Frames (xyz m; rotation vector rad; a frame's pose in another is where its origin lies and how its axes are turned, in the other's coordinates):
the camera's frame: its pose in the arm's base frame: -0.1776 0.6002 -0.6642 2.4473 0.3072 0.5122
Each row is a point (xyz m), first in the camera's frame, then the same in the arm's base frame.
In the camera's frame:
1: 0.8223 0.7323 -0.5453
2: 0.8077 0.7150 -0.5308
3: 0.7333 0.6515 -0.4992
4: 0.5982 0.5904 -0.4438
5: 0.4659 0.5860 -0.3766
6: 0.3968 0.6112 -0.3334
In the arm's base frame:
1: 0.3974 0.5834 0.4216
2: 0.3888 0.5846 0.3961
3: 0.3294 0.5932 0.3127
4: 0.2260 0.5672 0.1957
5: 0.1356 0.4916 0.1055
6: 0.0945 0.4262 0.0692

